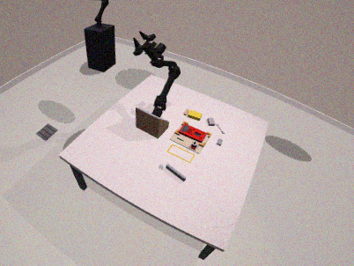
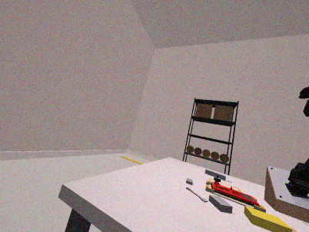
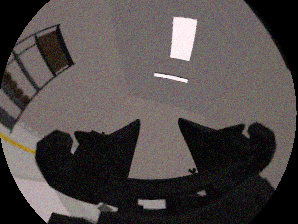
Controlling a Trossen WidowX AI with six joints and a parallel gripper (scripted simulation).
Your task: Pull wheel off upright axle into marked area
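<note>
Now: gripper tip 71 cm above the wheel, 51 cm short of it and 3 cm to the left of it. The rest, counted from my gripper tip: yellow block: 73 cm below, 40 cm ahead, 30 cm to the left.
</note>
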